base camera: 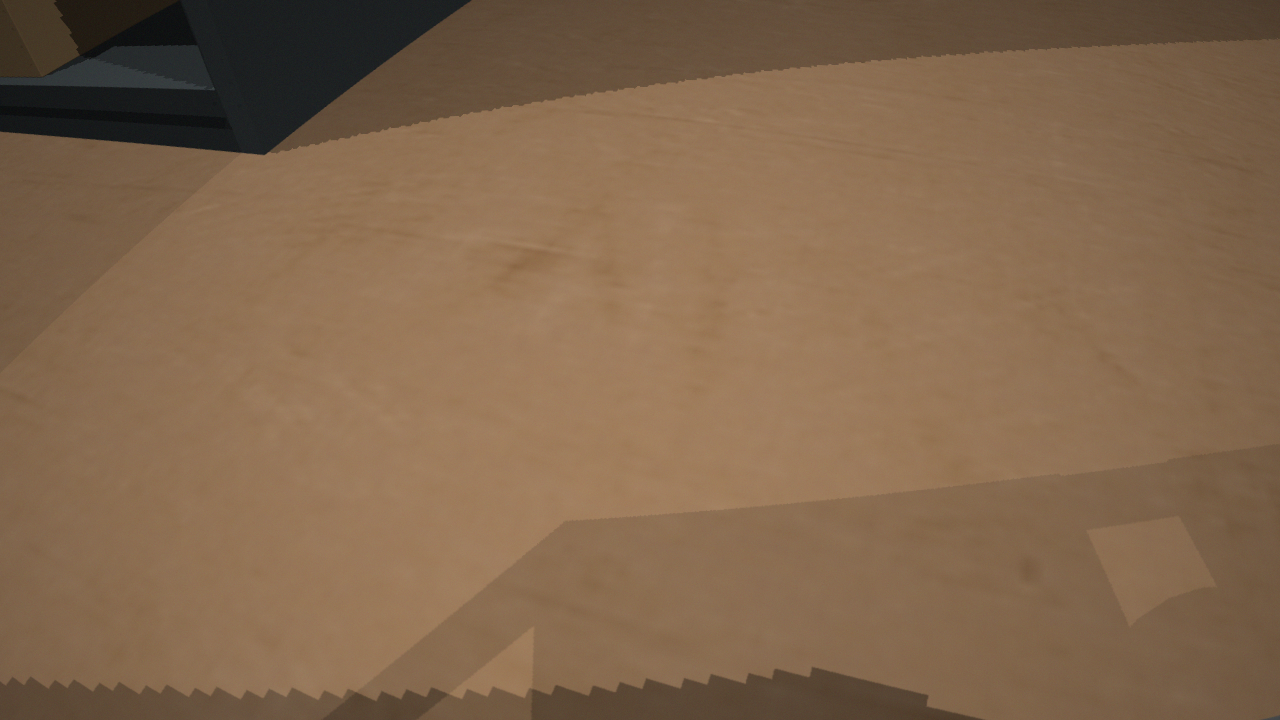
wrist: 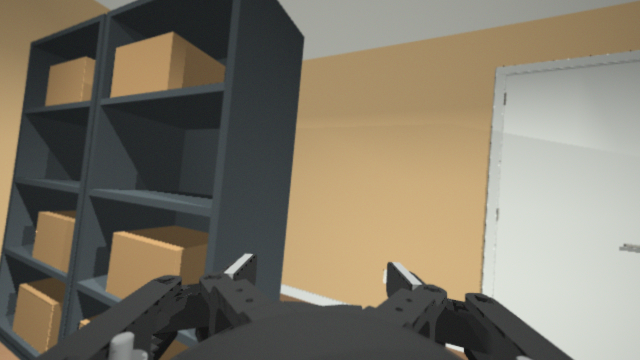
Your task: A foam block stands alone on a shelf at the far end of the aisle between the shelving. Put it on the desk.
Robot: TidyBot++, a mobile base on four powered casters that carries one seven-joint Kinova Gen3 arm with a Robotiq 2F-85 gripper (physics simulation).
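Places are measured from the arm's base along level axes (x right, y ahead, z up), in millimetres.
Pixels of known places: gripper, fingertip midpoint: (wrist: 321, 273).
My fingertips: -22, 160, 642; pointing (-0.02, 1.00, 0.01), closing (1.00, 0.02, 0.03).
Behind a point stands the place of what it marks, as x, y, z.
My gripper (wrist: 321, 273) @[-22, 160, 642] is open and empty in the wrist view, its two fingers standing wide apart at the bottom of the view. Between and beyond the fingers the tan wall shows. A dark shelving unit (wrist: 257, 150) @[-326, 958, 833] stands at the left of the wrist view, and the lower corner of a dark shelving unit (base camera: 295, 62) @[-357, 883, -329] shows at the top left of the base camera view. The foam block and the desk do not show in either view.
Cardboard boxes (wrist: 142, 67) @[-931, 1048, 1187] (wrist: 145, 265) @[-753, 974, 311] (base camera: 31, 40) @[-748, 984, -272] sit on the shelves. A white door (wrist: 565, 200) @[1541, 1587, 765] is in the tan wall (wrist: 390, 175) @[521, 2027, 867] at the right of the wrist view. The brown floor (base camera: 671, 313) @[19, 497, -396] carries several shadows.
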